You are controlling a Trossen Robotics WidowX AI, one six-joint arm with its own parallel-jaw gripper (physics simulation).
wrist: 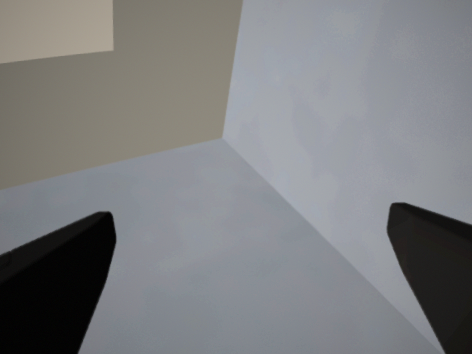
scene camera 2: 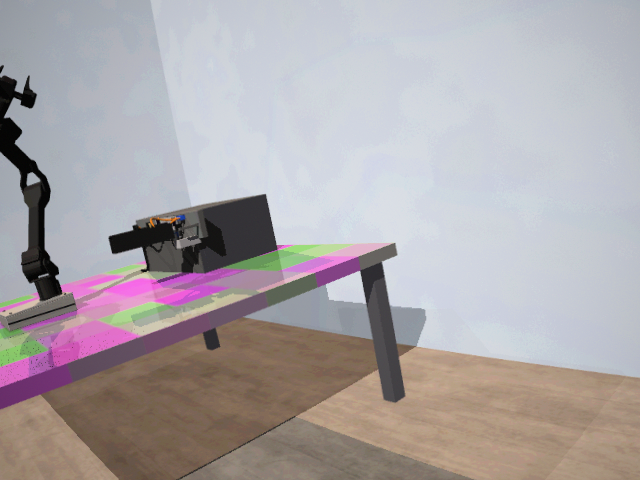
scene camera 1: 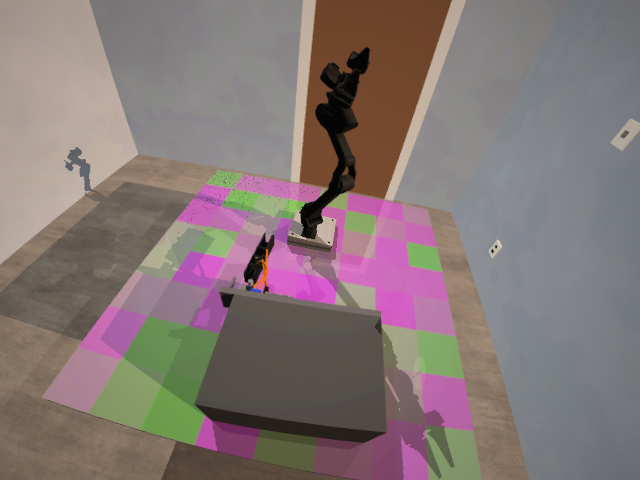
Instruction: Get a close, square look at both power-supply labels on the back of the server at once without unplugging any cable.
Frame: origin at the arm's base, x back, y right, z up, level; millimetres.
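Seen in the pictures: gripper, fingertip midpoint: (wrist: 252, 222) (scene camera 2: 16, 71) (scene camera 1: 363, 59); arm's base at its link origin: (scene camera 2: 50, 297) (scene camera 1: 309, 233).
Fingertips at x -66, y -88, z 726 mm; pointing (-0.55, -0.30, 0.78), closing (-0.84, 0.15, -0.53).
Observation:
Offsets run from my fingertips to a thing's top centre. "spot": to the spot under its first point.
The server (scene camera 1: 294, 361) (scene camera 2: 240, 232) is a dark grey box on the table. Its back faces the arm's base. A black bar-like arm (scene camera 1: 256, 263) (scene camera 2: 139, 238) sticks out from the back, with orange cables {spot: dy +172, dx -298, dz -561 mm} (scene camera 1: 266, 266) (scene camera 2: 164, 220) and a blue connector {dy +188, dx -395, dz -575 mm} (scene camera 1: 255, 290) (scene camera 2: 180, 217) beside it. The power-supply labels cannot be made out in either scene view, and the server does not show in the wrist view. My gripper (scene camera 1: 345, 64) (scene camera 2: 14, 72) (wrist: 252, 222) is open and empty, raised high above the base and well away from the server, with its camera toward the walls and ceiling.
The arm's base plate (scene camera 1: 323, 235) (scene camera 2: 38, 312) sits on the checkered table (scene camera 1: 356, 268) (scene camera 2: 206, 325), behind the server in scene camera 1. The black bar-like arm juts into the space between server and base. A brown door (scene camera 1: 382, 41) stands beyond the table.

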